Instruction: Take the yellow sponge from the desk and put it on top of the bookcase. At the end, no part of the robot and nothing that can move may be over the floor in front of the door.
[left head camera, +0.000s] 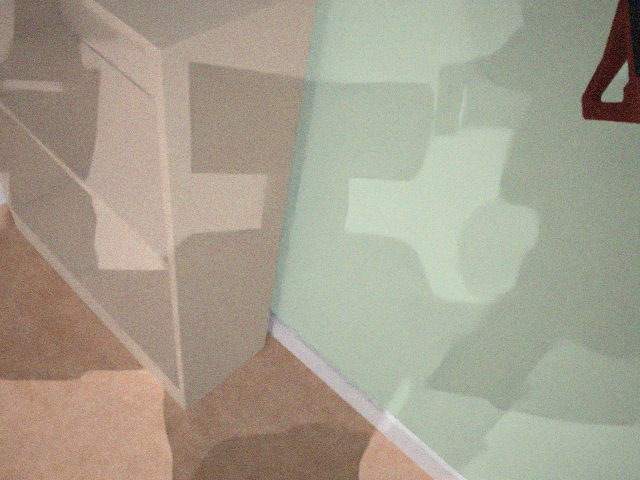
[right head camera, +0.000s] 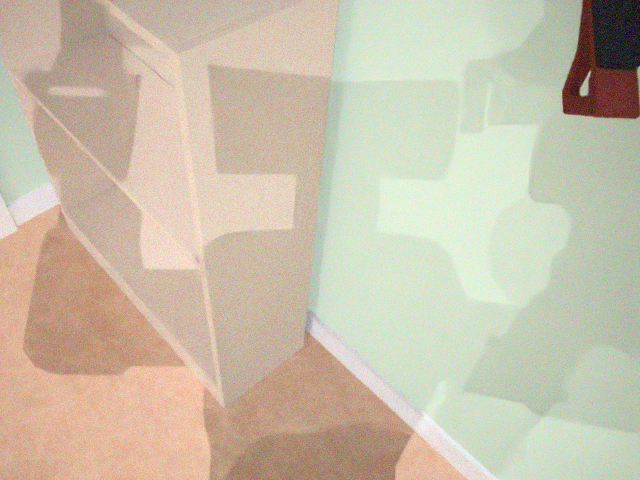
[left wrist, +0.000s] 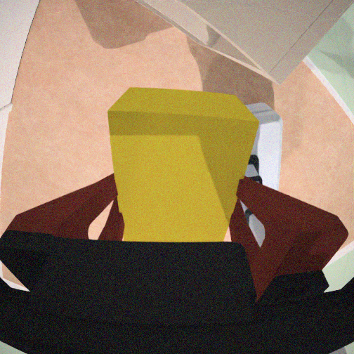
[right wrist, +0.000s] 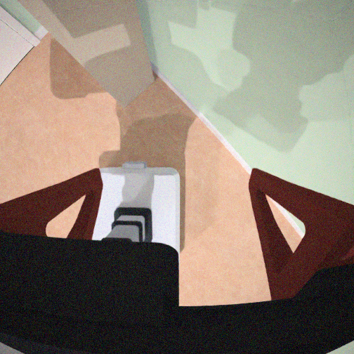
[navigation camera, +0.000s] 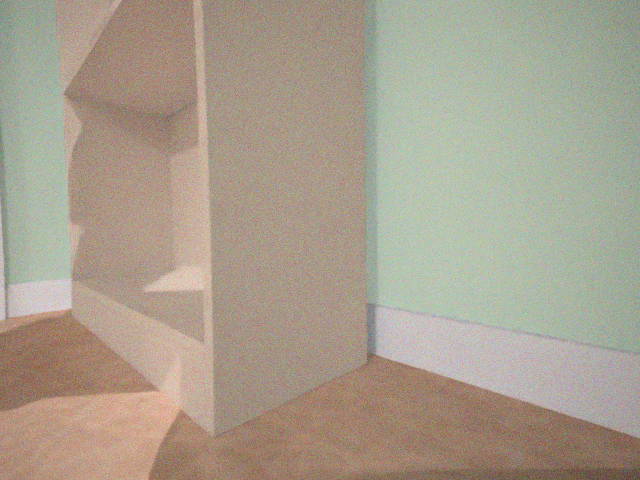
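Places are measured from the left arm's base along level axes (x back, y right, z up), in metres.
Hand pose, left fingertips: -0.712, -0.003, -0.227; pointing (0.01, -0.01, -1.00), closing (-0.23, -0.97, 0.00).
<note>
After its pixels a point has its place, as x, y, z.
The yellow sponge (left wrist: 160, 165) is in my left gripper (left wrist: 176, 176), which is shut on it, with a red finger on each side. In the left wrist view the pale bookcase (left head camera: 222, 289) @[-0.795, 0.198, -0.963] (right head camera: 253, 289) @[-0.791, 0.193, -0.958] (left wrist: 285, 40) (right wrist: 117, 80) (navigation camera: 284, 206) @[-0.790, 0.192, -1.149] lies beyond the sponge, at the upper right, apart from it. Its top board shows at the upper edge of both head views. My right gripper (right wrist: 175, 176) is open and empty. One of its red fingers (left head camera: 594, 109) (right head camera: 615, 95) @[-0.360, 0.452, -0.125] shows at the upper right of the head views. The desk does not show.
A white door (left wrist: 15, 45) (right wrist: 14, 47) stands at the left of the wrist views. A green wall (left head camera: 387, 310) @[-0.750, 0.546, -0.967] (right head camera: 413, 289) @[-0.773, 0.523, -0.921] (navigation camera: 491, 180) @[-0.816, 0.484, -1.114] with a white baseboard (left head camera: 351, 392) @[-0.738, 0.539, -1.348] (navigation camera: 465, 351) @[-0.829, 0.453, -1.364] is right of the bookcase. My white base (left wrist: 270, 145) (right wrist: 167, 200) stands on the brown floor (right wrist: 210, 200).
</note>
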